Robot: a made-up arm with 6 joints.
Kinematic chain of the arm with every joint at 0, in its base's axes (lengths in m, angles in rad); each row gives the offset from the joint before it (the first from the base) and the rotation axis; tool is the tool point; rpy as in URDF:
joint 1: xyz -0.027 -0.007 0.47 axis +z
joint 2: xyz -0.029 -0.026 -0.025 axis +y
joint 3: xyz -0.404 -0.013 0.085 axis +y
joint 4: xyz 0.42 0.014 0.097 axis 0.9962 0 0.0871
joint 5: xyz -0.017 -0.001 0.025 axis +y
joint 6: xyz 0.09 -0.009 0.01 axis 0.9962 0 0.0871
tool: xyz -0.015 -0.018 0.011 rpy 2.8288 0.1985 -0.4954
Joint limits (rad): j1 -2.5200..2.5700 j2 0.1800..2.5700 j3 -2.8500..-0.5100 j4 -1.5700..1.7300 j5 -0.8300..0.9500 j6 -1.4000..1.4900
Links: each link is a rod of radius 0.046 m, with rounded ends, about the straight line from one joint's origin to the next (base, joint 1, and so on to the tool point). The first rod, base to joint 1, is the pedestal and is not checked.
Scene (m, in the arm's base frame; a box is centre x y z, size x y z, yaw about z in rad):
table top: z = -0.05
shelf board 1: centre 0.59 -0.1 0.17 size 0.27 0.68 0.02 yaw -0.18
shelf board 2: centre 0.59 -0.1 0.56 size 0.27 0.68 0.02 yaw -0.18
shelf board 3: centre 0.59 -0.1 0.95 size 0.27 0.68 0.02 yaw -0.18
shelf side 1: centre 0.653 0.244 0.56 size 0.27 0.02 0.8 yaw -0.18
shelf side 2: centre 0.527 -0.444 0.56 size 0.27 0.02 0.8 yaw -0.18
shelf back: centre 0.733 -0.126 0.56 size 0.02 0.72 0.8 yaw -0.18
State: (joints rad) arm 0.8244 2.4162 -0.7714 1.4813 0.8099 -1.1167
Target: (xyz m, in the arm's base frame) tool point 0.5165 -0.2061 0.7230
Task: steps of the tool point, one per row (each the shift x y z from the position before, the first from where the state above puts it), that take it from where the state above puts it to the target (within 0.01 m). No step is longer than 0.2 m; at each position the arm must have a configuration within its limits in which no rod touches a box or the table.
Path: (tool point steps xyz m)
1: 0.0750 0.0330 0.1344
2: 0.0464 -0.0047 0.1551
3: 0.0066 -0.0382 0.1607
4: 0.0774 -0.0906 0.0255
5: 0.0533 -0.1129 0.0261
6: 0.0229 -0.1279 0.0265
7: -0.0111 -0.1339 0.0266

